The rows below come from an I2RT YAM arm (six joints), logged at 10 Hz.
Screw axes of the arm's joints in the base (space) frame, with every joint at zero. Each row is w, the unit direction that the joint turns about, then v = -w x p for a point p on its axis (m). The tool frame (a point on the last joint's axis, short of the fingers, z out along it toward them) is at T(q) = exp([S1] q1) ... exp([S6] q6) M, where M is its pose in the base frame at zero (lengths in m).
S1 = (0, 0, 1, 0.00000, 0.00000, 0.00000)
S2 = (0, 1, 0, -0.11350, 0.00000, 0.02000)
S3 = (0, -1, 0, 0.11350, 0.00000, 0.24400)
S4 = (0, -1, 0, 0.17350, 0.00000, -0.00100)
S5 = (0, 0, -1, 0.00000, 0.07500, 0.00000)
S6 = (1, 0, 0, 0.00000, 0.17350, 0.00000)
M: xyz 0.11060 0.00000 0.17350 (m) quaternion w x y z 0.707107 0 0.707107 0
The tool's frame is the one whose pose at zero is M.
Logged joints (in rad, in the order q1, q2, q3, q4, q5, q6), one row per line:
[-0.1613 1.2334 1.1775 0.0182 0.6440 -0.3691]
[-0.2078 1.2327 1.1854 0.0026 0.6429 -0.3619]
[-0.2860 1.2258 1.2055 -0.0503 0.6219 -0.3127]
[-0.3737 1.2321 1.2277 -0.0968 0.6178 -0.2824]
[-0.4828 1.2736 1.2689 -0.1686 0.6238 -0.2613]
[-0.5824 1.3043 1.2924 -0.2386 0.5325 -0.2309]
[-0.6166 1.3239 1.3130 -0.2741 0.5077 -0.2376]
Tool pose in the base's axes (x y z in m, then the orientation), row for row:
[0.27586 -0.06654 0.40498 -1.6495 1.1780 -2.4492]
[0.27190 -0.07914 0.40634 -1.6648 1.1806 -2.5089]
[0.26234 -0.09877 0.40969 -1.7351 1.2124 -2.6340]
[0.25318 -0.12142 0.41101 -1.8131 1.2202 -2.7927]
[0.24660 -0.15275 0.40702 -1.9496 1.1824 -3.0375]
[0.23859 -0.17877 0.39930 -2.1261 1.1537 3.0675]
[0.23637 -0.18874 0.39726 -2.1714 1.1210 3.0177]
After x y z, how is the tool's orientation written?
As angles about the fixed x, y, z axes (roll, pitch, yaw), in radians.
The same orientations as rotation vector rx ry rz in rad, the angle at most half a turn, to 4 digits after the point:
[0.3454 1.6449 -0.9192]
[0.3879 1.6475 -0.9488]
[0.4709 1.6523 -0.9578]
[0.5625 1.6621 -1.0001]
[0.6736 1.7101 -1.0747]
[0.7187 1.7766 -1.0454]
[0.7281 1.8153 -1.0490]

